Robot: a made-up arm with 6 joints.
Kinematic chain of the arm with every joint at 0, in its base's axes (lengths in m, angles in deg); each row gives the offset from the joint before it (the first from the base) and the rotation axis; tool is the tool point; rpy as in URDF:
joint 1: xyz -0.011 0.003 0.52 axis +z
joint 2: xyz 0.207 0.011 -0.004 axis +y
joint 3: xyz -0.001 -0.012 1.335 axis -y
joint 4: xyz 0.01 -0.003 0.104 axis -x
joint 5: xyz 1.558 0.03 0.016 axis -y
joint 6: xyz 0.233 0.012 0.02 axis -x
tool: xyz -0.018 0 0.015 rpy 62.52 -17.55 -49.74
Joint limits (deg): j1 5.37..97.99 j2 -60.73..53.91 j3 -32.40..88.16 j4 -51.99..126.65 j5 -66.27..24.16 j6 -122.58..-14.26
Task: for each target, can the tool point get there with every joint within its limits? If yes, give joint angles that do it. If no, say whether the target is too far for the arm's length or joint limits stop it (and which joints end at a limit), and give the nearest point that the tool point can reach.
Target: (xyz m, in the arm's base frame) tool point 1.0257 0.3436 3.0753
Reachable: yes | joints 13.25 -15.36 25.74 50.13 15.96 -54.55
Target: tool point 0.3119 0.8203 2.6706
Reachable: yes | joints 66.15 -34.94 -1.42 67.33 -1.17 -91.59
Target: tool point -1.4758 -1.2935 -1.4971
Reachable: no: joint limits stop it (at a limit: joint 1, joint 2, joint 3, joint 5, joint 6) | nearest point -0.2869 1.3222 -0.3619 | short by 3.089 m
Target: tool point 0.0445 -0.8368 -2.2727
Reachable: no: joint limits stop it (at a limit: joint 1, joint 2, joint 3, joint 6) | nearest point 1.3668 0.0655 -0.4218 | short by 2.447 m
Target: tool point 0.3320 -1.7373 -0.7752
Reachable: no: joint limits stop it (at a limit: joint 1, joint 2, joint 3, joint 5, joint 6) | nearest point 1.3848 -0.0124 -0.3591 | short by 2.063 m
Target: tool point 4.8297 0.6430 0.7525
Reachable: no: too far | nearest point 3.0191 0.4036 1.0321 | short by 1.848 m
